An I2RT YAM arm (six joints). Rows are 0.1 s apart.
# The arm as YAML. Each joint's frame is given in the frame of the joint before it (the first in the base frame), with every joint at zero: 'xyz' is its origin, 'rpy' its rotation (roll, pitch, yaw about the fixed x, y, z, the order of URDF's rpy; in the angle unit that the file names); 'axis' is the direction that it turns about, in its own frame. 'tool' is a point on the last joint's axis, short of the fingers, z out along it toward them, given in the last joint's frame.
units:
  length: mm
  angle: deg
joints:
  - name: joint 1
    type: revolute
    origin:
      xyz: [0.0, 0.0, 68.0]
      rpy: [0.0, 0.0, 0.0]
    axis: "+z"
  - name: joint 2
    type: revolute
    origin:
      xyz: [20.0, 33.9, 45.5]
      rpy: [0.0, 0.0, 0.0]
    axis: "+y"
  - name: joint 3
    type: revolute
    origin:
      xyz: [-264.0, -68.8, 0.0]
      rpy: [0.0, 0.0, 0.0]
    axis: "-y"
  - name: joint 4
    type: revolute
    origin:
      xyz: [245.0, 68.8, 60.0]
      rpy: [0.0, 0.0, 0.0]
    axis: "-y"
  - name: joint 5
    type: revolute
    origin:
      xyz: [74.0, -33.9, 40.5]
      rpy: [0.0, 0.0, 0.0]
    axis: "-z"
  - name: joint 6
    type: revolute
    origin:
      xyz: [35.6, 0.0, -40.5]
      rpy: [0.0, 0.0, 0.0]
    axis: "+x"
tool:
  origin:
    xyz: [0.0, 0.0, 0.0]
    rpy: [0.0, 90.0, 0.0]
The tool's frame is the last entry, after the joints.
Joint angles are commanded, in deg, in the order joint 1, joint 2, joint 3, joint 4, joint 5, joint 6. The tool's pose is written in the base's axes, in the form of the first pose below.
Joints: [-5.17 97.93 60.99 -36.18 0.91 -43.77]
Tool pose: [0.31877 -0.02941 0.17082], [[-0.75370 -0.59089 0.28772], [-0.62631 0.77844 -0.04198], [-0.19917 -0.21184 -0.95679]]
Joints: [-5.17 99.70 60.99 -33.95 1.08 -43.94]
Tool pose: [0.32446 -0.03003 0.16271], [[-0.75095 -0.59077 0.29508], [-0.62867 0.77633 -0.04562], [-0.20213 -0.21977 -0.95438]]
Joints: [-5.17 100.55 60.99 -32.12 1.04 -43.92]
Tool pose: [0.32848 -0.03037 0.15922], [[-0.74746 -0.58683 0.31136], [-0.62874 0.77623 -0.04640], [-0.21446 -0.23044 -0.94916]]
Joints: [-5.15 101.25 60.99 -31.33 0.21 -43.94]
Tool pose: [0.33051 -0.02992 0.15589], [[-0.74354 -0.59027 0.31421], [-0.62970 0.77618 -0.03200], [-0.22499 -0.22165 -0.94881]]
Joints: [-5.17 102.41 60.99 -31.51 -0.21 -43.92]
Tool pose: [0.33098 -0.02982 0.14947], [[-0.74754 -0.59626 0.29267], [-0.62885 0.77720 -0.02280], [-0.21387 -0.20109 -0.95594]]
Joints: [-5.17 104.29 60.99 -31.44 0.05 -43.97]
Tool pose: [0.33210 -0.03008 0.13924], [[-0.75422 -0.60206 0.26205], [-0.62888 0.77712 -0.02459], [-0.18884 -0.18334 -0.96474]]
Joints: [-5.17 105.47 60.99 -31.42 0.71 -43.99]
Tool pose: [0.33256 -0.03053 0.13279], [[-0.75961 -0.60388 0.24149], [-0.62859 0.77698 -0.03429], [-0.16692 -0.17785 -0.96980]]
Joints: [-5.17 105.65 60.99 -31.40 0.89 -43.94]
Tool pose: [0.33265 -0.03065 0.13181], [[-0.76112 -0.60317 0.23850], [-0.62779 0.77750 -0.03718], [-0.16301 -0.17802 -0.97043]]
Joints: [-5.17 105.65 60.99 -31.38 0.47 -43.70]
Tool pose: [0.33271 -0.03040 0.13182], [[-0.76238 -0.60118 0.23952], [-0.62470 0.78029 -0.02991], [-0.16891 -0.17243 -0.97043]]
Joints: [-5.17 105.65 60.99 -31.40 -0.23 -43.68]
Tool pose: [0.33271 -0.02996 0.13181], [[-0.76062 -0.60309 0.24029], [-0.62463 0.78072 -0.01771], [-0.17692 -0.16356 -0.97054]]
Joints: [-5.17 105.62 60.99 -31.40 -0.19 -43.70]
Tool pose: [0.33270 -0.02998 0.13197], [[-0.76043 -0.60315 0.24073], [-0.62490 0.78049 -0.01845], [-0.17676 -0.16446 -0.97042]]
